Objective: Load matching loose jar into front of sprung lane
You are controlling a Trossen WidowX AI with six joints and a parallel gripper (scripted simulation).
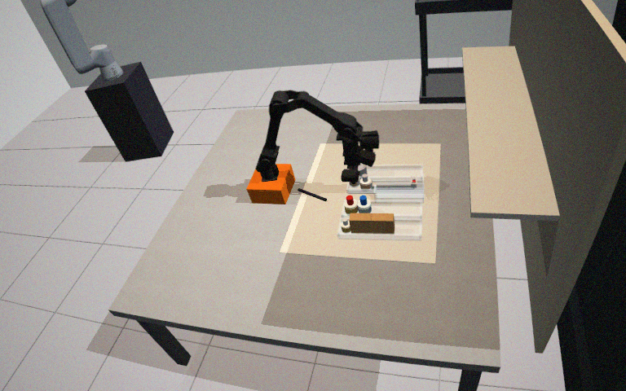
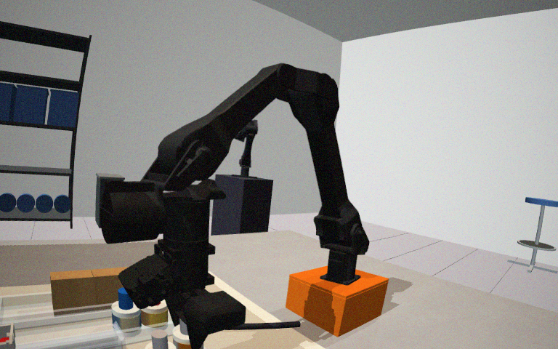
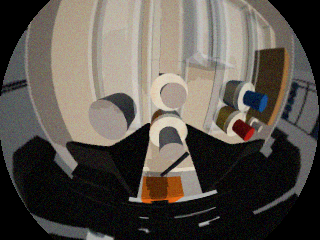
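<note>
Now: the grey-topped cylinder 8 cm to the left of my gripper tip, 2 cm below it and 2 cm ahead of it. The rest, counted from my gripper tip: black rod (18 cm behind, 4 cm below, 1 cm to the right); clear sprung lane (14 cm ahead, 5 cm to the right, 3 cm below); small jar (22 cm to the right, 4 cm behind, 2 cm below).
</note>
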